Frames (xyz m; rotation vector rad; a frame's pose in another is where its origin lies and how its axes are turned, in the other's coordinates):
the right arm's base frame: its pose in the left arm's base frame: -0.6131 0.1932 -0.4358 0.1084 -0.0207 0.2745
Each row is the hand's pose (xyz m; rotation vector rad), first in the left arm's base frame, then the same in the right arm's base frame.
Working: the left arm's base frame: its pose in the right arm's base frame: 0.5533 -0.3061 0.4509 -0.1084 0.0207 -0.2745

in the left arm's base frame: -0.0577 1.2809 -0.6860 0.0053 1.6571 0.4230
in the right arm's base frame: 0.8187 0.8638 -0.3711 0.1552 1.6692 0.1250
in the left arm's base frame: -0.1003 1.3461 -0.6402 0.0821 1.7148 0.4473
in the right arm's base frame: 0.7969 0.9425 -0.3325 0.2409 1.7142 0.1504
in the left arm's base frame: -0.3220 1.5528 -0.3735 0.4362 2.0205 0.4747
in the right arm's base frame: 0.6486 1.2282 -0.0888 0.6422 1.9574 0.1916
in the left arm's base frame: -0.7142 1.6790 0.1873 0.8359 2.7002 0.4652
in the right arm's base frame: 0.3249 1.5138 0.4570 1.1620 2.5477 0.2474
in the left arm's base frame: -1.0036 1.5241 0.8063 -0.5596 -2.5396 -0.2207
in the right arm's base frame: 0.0264 1.5086 1.0909 -0.9490 -2.4595 -0.1739
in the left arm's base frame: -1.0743 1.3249 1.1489 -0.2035 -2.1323 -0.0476
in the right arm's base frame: -0.0832 1.3729 1.4536 -0.5573 -2.0748 -0.0899
